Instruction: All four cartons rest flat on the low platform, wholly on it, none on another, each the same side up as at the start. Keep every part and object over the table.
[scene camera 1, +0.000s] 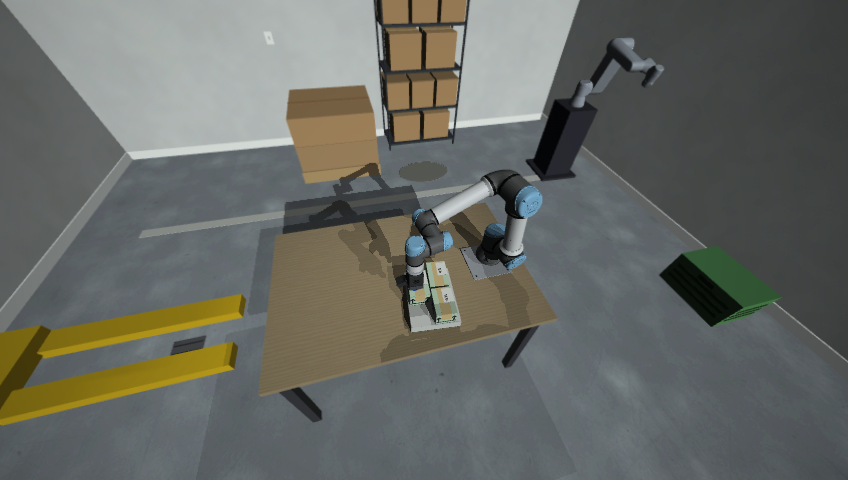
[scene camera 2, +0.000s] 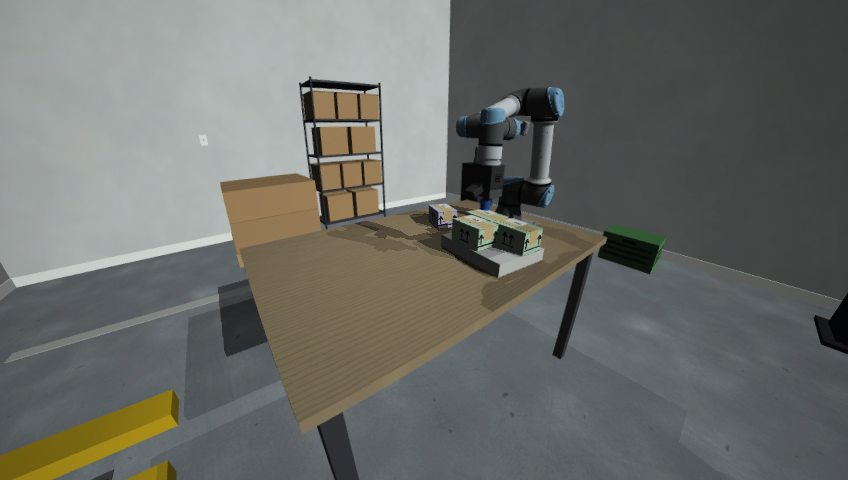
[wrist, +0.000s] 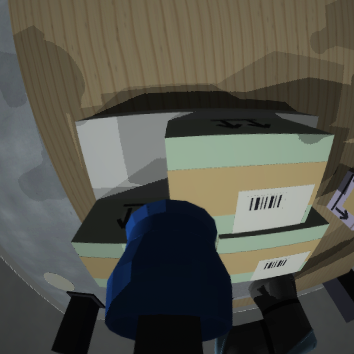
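Three green cartons with tan tape rest on the low grey platform (scene camera 1: 421, 321) (scene camera 2: 498, 265) (wrist: 100, 150). The left carton (scene camera 1: 420, 296) (scene camera 2: 474, 231) (wrist: 250, 152) and the front right carton (scene camera 1: 446, 306) (scene camera 2: 519, 236) (wrist: 98, 248) stand side by side, with the back right carton (scene camera 1: 439, 273) (wrist: 295, 245) behind the latter. A lilac carton (scene camera 2: 442, 215) (wrist: 344, 204) stands on the table behind the platform; the arm hides it in scene camera 1. My suction gripper (scene camera 1: 415, 289) (scene camera 2: 486, 204) (wrist: 170, 250) is off, its blue cup hanging over the cartons with nothing attached. Any contact cannot be told.
The wooden table (scene camera 1: 333, 297) (scene camera 2: 368, 297) carries the platform and my arm's base plate (scene camera 1: 476, 264). A bare strip of platform shows at its front left. A large box stack (scene camera 1: 333, 130) (scene camera 2: 270, 208), a shelf rack (scene camera 1: 423, 109) and a green crate (scene camera 1: 720, 285) (scene camera 2: 630, 248) stand off the table.
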